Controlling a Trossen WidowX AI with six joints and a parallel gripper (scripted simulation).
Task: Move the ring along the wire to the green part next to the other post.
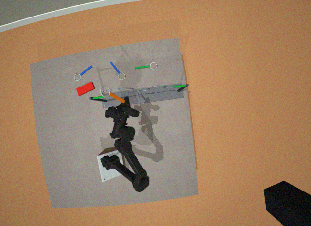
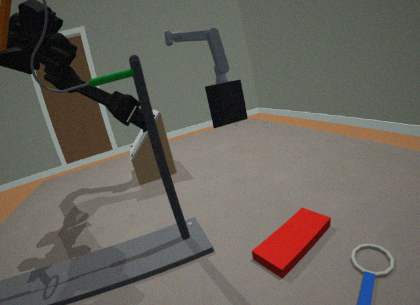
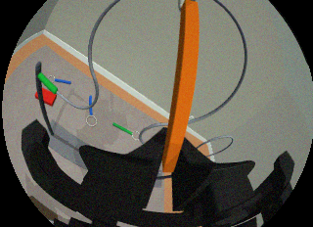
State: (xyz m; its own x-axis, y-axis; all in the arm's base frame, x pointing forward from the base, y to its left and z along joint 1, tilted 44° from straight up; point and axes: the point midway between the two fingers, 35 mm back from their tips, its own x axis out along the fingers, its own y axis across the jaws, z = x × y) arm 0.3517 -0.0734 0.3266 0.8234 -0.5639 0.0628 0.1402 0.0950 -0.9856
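Now: the ring with orange handle 2 cm ahead of my gripper tip, 6 cm to the left of it and 8 cm above it. Also, from my gripper tip: green-handled ring: 23 cm ahead, 17 cm to the right, 40 cm below; red block: 20 cm ahead, 36 cm to the left, 40 cm below.
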